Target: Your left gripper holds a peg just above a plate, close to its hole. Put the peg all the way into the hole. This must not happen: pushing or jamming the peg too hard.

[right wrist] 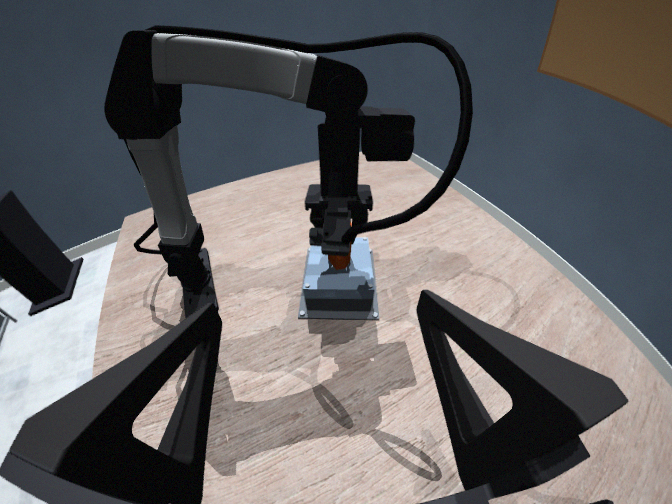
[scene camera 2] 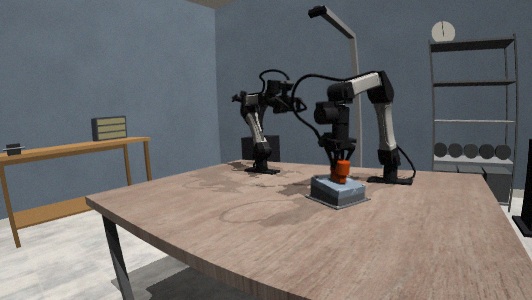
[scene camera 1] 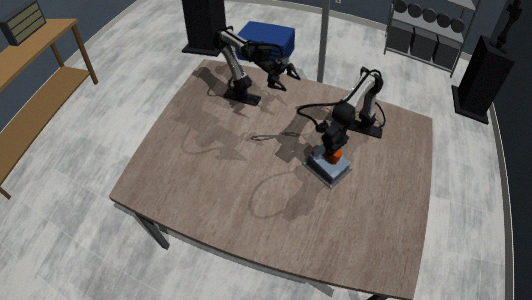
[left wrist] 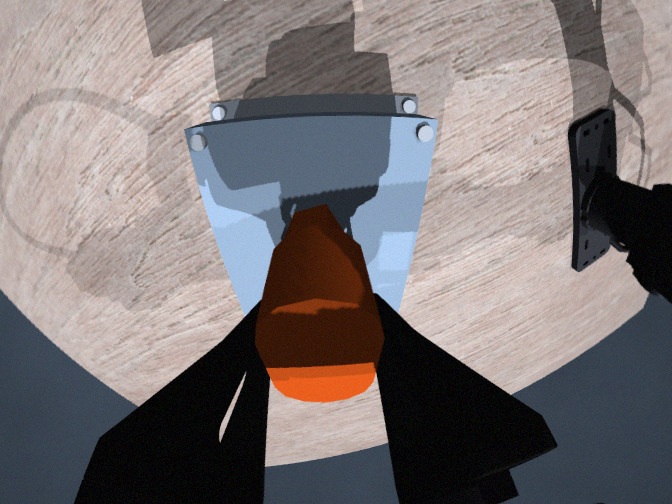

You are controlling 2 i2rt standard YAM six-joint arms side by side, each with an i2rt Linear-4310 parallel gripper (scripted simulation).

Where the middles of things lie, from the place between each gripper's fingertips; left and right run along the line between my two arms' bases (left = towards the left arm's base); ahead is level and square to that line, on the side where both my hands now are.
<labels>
My left gripper is now 20 mm above the orange peg [left wrist: 318,332]. Also, from my left hand: raised plate [scene camera 2: 324,182]: 10 mm to the right, 70 mm below.
I see the orange peg 230 mm to the left of my right hand, 220 mm below it and 140 mm ahead of it. The rest, counted from my right hand: raised plate 280 mm below, 220 mm to the left, 130 mm ahead.
</labels>
